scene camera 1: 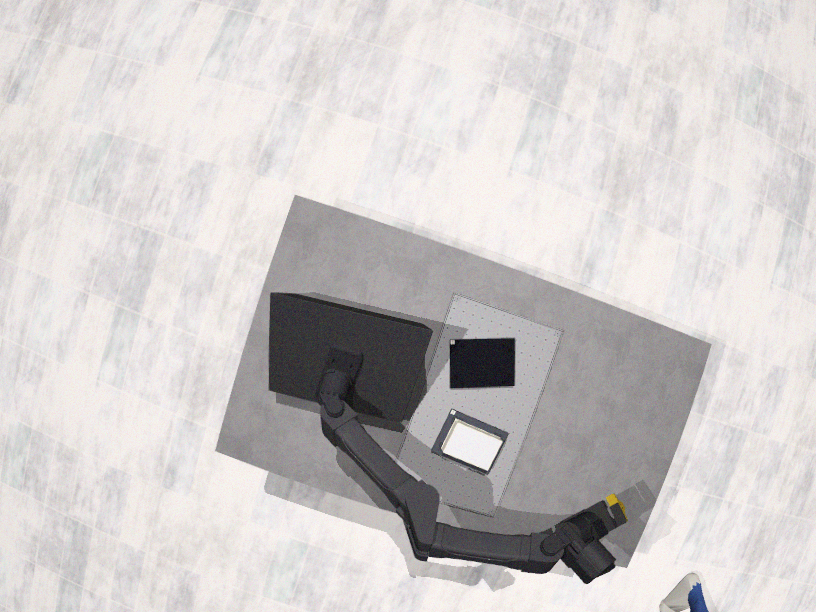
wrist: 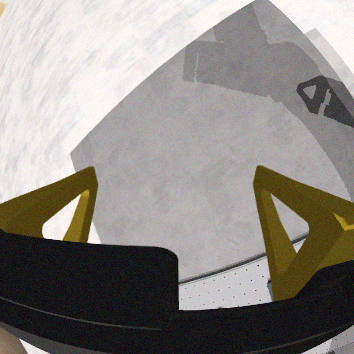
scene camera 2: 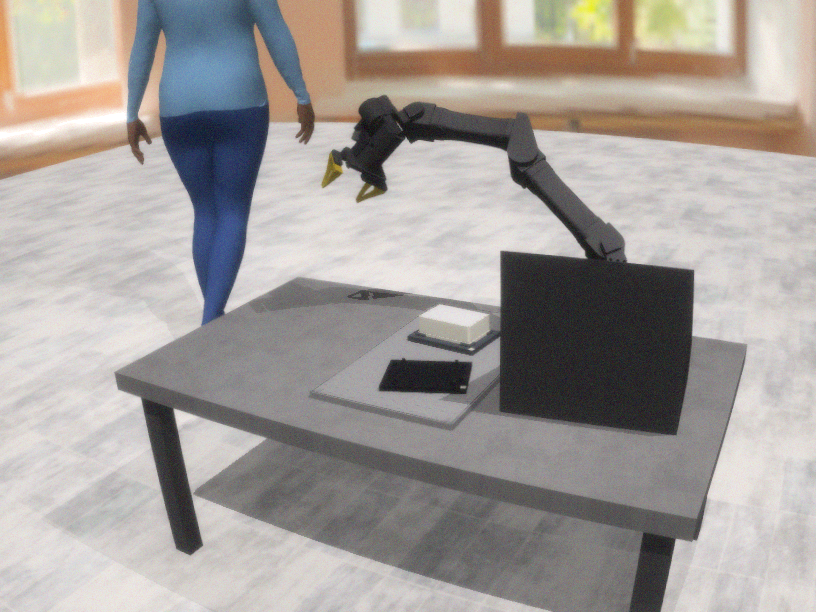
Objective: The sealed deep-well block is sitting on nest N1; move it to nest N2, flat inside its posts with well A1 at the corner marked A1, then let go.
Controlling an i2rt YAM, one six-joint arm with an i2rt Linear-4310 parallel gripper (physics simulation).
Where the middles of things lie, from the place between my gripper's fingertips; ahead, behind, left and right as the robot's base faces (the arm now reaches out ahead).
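The white block (scene camera 2: 443, 322) sits 29 cm behind my hand, 2 cm to the left of it and 26 cm below it. Counting from my hand again, I find the perforated grey plate (scene camera 1: 509, 408) 30 cm behind, 11 cm to the left and 30 cm below, while the dark nest (scene camera 1: 490, 362) is a long way behind my hand, a good way to the left of it and well below it.
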